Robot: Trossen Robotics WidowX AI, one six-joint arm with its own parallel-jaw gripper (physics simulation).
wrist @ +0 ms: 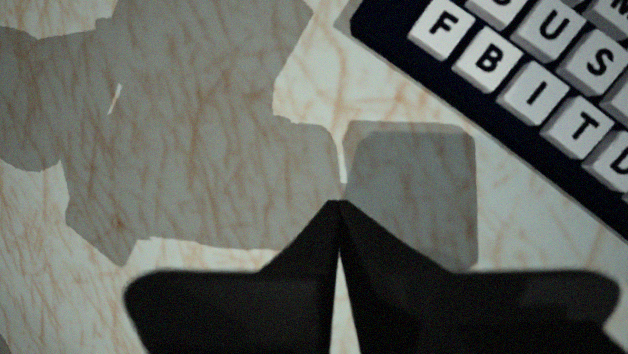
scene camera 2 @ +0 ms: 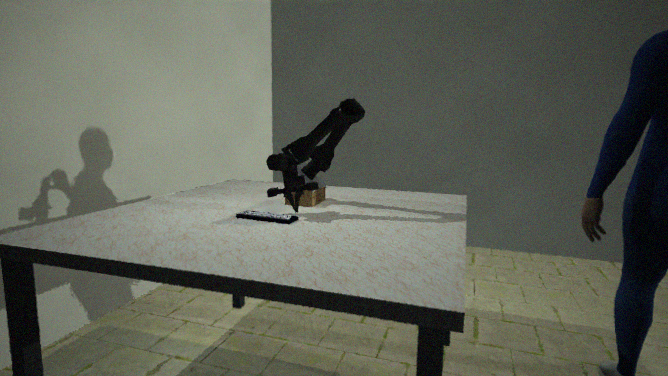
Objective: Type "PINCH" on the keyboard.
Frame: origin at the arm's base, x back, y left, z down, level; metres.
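Seen in the pictures: gripper, fingertip midpoint: (wrist: 337, 209) (scene camera 2: 296, 212); arm's base, link origin: (scene camera 2: 308, 173).
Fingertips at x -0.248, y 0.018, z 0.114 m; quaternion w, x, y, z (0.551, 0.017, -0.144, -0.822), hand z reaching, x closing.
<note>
Pixels of each thing's top centre, then the offset from my fingertips to it. Level surfaces: height alone.
- dark keyboard, top centre: (scene camera 2: 266, 214) dx -0.082, dy -0.086, dz -0.008 m
- F, top centre: (wrist: 442, 25) dx -0.079, dy -0.007, dz -0.008 m
- B, top centre: (wrist: 489, 58) dx -0.075, dy -0.027, dz -0.008 m
- I, top centre: (wrist: 536, 93) dx -0.070, dy -0.046, dz -0.008 m
- T, top centre: (wrist: 581, 127) dx -0.066, dy -0.066, dz -0.008 m
- partly cut D, top centre: (wrist: 625, 162) dx -0.062, dy -0.086, dz -0.008 m
- U, top centre: (wrist: 552, 26) dx -0.093, dy -0.041, dz -0.008 m
- S, top centre: (wrist: 599, 61) dx -0.088, dy -0.061, dz -0.008 m
- table, surface height: dz +0.010 m
A dark keyboard (scene camera 2: 267, 217) (wrist: 480, 107) with pale keys lies flat on the table. In the wrist view its corner and part of its keys show at the upper right. The row nearest the gripper reads F (wrist: 443, 29), B (wrist: 489, 58), I (wrist: 535, 94), T (wrist: 581, 126) and a partly cut D (wrist: 620, 162). Behind it show U (wrist: 551, 29) and S (wrist: 599, 62). The P, N, C and H keys cannot be read in full. My gripper (scene camera 2: 295, 210) (wrist: 337, 209) is shut and empty, its tips beside the keyboard, above the table.
A brown box (scene camera 2: 313, 196) stands on the table (scene camera 2: 350, 260) behind the gripper. A person in blue (scene camera 2: 645, 165) stands on the floor to the right of the table. Shadows of the arm fall over the table top.
</note>
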